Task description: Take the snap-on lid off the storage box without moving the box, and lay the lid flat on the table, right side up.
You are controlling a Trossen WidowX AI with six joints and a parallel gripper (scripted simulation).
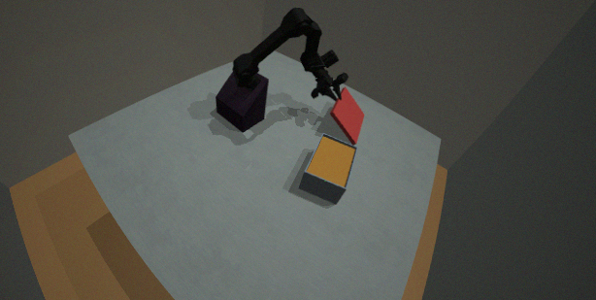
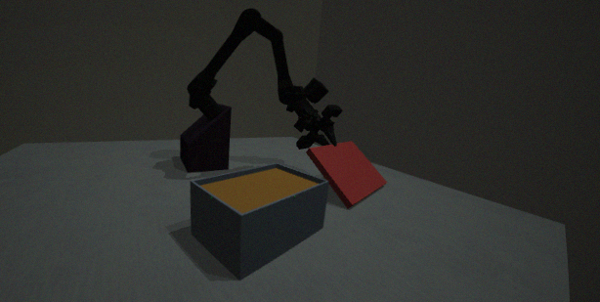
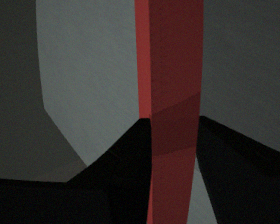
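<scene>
Right now my gripper tip is 60 mm short of the red lid, 50 mm above it and 20 mm to the right of it. The rest, counted from my gripper tip: storage box (300 mm to the right, 190 mm ahead, 60 mm below).
</scene>
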